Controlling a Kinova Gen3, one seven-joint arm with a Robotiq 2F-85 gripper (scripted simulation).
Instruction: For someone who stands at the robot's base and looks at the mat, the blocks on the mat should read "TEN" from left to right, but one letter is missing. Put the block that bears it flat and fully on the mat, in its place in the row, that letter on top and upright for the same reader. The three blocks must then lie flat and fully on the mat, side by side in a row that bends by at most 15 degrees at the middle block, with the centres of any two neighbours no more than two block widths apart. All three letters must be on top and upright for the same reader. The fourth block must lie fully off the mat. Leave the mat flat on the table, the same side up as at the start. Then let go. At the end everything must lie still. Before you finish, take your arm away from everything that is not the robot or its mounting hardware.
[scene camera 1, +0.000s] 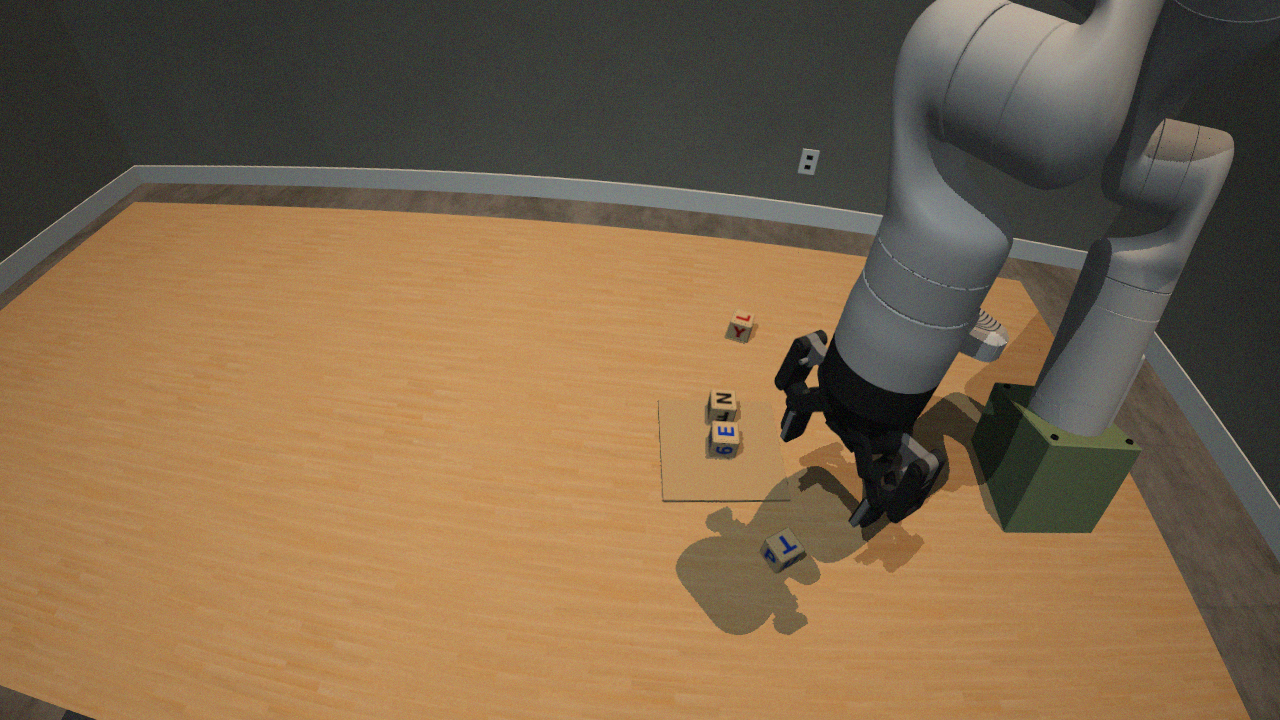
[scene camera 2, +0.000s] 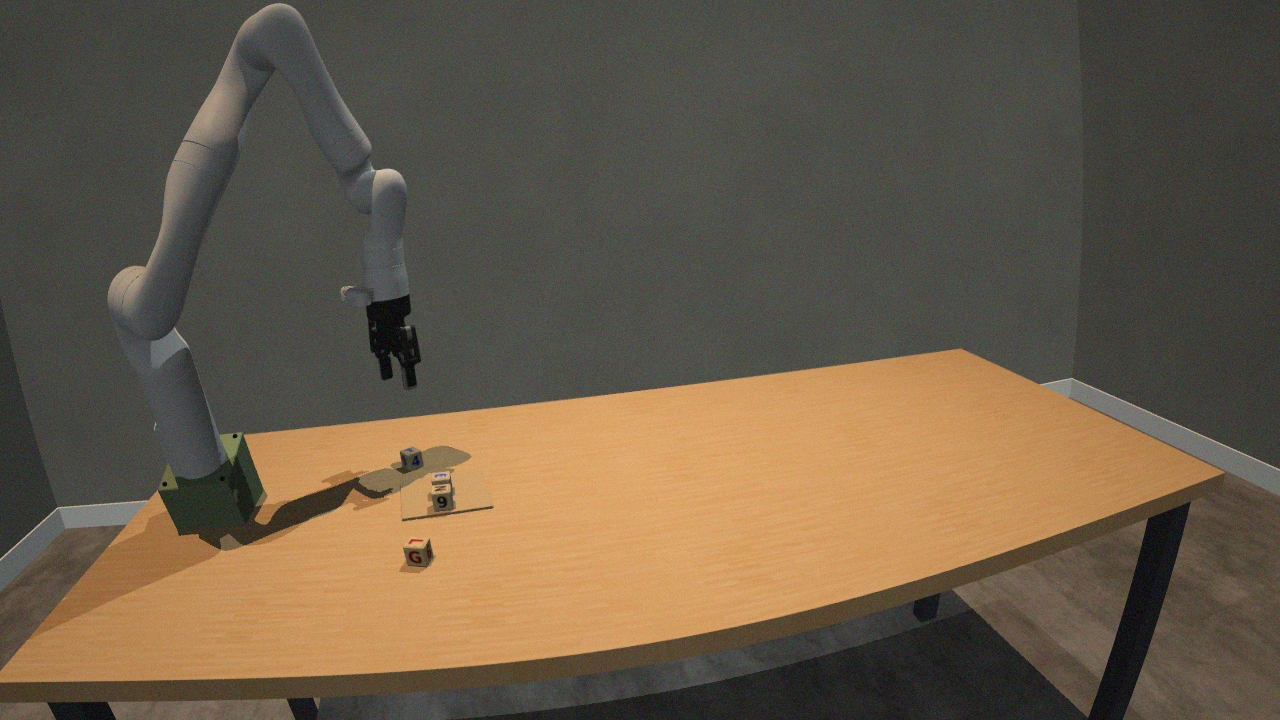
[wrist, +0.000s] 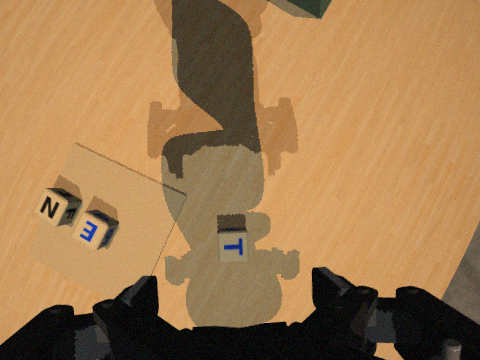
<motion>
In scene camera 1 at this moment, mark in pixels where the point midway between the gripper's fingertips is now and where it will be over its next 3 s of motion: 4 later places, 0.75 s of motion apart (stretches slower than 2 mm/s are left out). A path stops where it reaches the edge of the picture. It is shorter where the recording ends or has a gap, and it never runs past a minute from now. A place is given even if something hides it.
The gripper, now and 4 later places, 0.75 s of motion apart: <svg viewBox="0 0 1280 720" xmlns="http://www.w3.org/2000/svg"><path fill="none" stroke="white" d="M823 476L808 505L806 510L796 525L790 536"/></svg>
</motion>
